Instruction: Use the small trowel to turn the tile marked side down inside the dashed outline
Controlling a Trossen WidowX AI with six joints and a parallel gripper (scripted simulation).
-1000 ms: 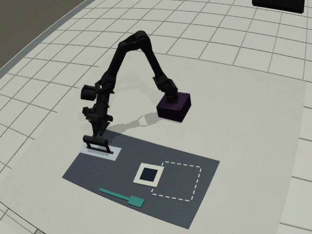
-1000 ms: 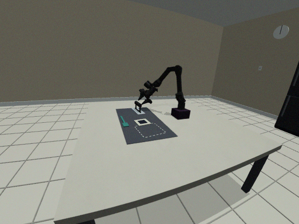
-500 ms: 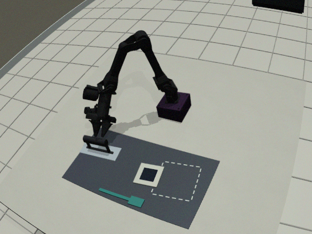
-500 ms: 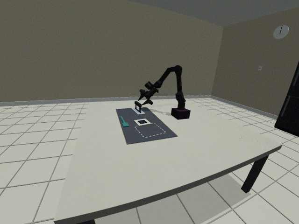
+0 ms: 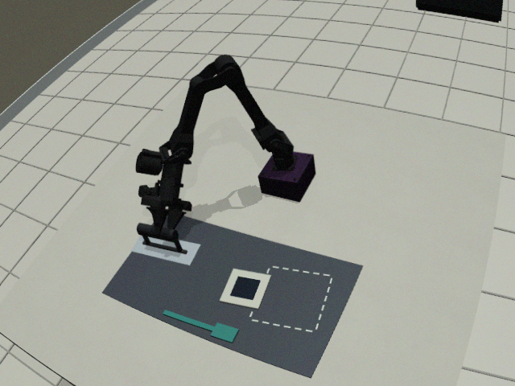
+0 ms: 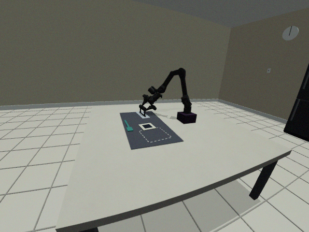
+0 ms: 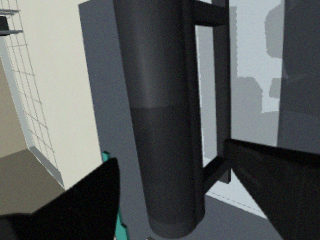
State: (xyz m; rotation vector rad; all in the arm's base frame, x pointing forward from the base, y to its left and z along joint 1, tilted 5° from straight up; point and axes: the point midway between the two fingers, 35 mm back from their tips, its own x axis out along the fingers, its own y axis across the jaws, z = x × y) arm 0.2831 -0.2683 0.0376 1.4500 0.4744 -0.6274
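The dark mat is 80 mm ahead of my gripper tip, 190 mm to the left of it and 90 mm below it. From my gripper tip the other things lie so: tile: 90 mm ahead, 260 mm to the left, 60 mm below; teal trowel: 220 mm ahead, 190 mm to the left, 70 mm below.
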